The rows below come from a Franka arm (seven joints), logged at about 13 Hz.
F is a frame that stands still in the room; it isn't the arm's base.
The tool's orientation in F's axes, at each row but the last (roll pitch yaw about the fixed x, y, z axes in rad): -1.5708, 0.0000, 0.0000; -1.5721, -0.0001, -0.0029; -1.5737, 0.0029, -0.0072; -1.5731, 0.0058, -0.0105; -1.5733, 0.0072, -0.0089; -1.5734, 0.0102, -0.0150; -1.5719, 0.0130, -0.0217
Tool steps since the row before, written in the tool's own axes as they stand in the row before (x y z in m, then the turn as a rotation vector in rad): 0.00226, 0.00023, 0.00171, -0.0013, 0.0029, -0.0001; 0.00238, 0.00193, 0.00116, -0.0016, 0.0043, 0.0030; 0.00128, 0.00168, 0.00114, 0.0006, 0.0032, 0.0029; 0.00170, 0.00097, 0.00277, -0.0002, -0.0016, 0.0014; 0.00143, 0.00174, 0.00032, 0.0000, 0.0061, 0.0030; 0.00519, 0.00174, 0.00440, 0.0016, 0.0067, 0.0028; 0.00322, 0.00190, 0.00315, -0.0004, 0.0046, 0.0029
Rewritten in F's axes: 0.00226, 0.00171, -0.00023, -0.0013, -0.0001, -0.0029; 0.00238, 0.00115, -0.00193, -0.0016, 0.0030, -0.0043; 0.00128, 0.00113, -0.00169, 0.0006, 0.0029, -0.0032; 0.00172, 0.00275, -0.00099, -0.0002, 0.0014, 0.0016; 0.00142, 0.00030, -0.00175, 0.0000, 0.0030, -0.0061; 0.00524, 0.00432, -0.00180, 0.0016, 0.0028, -0.0067; 0.00326, 0.00308, -0.00195, -0.0004, 0.0029, -0.0046
